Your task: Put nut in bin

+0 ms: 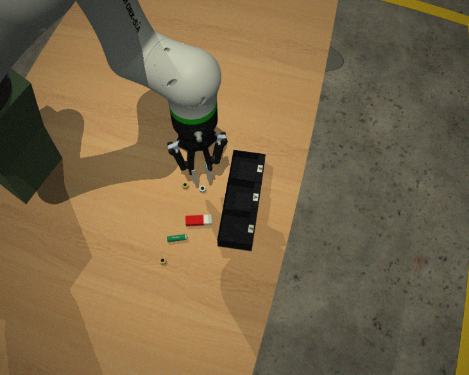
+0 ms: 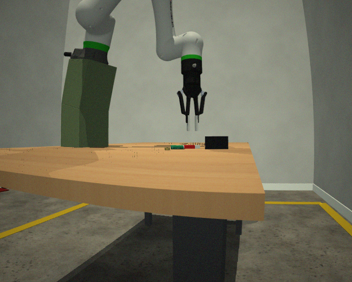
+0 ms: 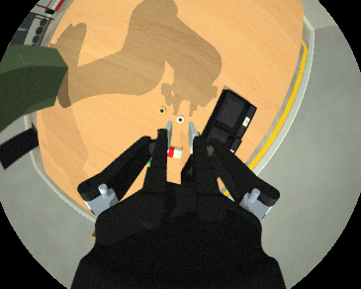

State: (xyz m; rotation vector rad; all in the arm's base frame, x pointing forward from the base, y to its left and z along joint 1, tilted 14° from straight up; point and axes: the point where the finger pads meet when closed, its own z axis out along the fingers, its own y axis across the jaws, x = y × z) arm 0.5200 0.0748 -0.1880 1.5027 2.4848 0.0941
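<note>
The grey nut lies 100 mm below my hand. Round my hand: green battery: 150 mm to the right, 100 mm below, 20 mm behind.
</note>
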